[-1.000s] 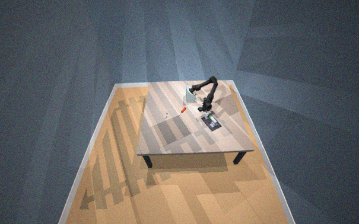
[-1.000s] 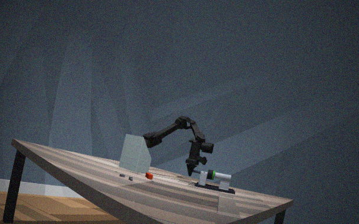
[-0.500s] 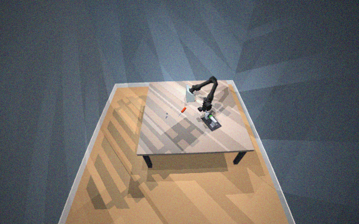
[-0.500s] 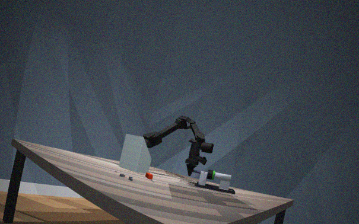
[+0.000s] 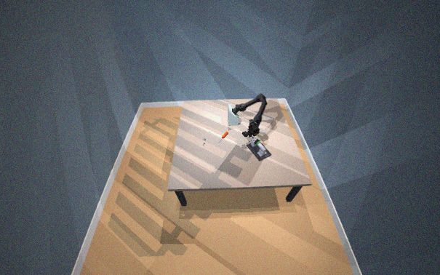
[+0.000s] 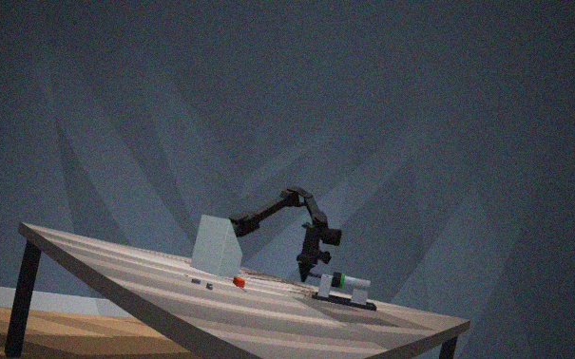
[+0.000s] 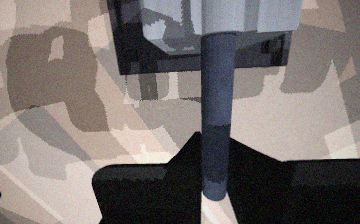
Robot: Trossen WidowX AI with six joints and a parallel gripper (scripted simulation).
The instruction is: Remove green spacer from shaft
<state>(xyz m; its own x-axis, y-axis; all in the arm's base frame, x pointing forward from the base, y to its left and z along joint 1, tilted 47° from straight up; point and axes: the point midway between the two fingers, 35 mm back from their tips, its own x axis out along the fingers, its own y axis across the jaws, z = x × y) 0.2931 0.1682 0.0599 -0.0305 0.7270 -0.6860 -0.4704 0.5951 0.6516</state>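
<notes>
Right now my gripper tip is 60 mm short of the dark blue shaft, 30 mm to the right of it and 30 mm below it. Round my gripper tip: green spacer 120 mm ahead, 70 mm to the left, 30 mm above; then dark spacer 110 mm ahead, 60 mm to the left, 30 mm above; then red-handled screwdriver 30 mm behind, 290 mm to the right, 40 mm below.
</notes>
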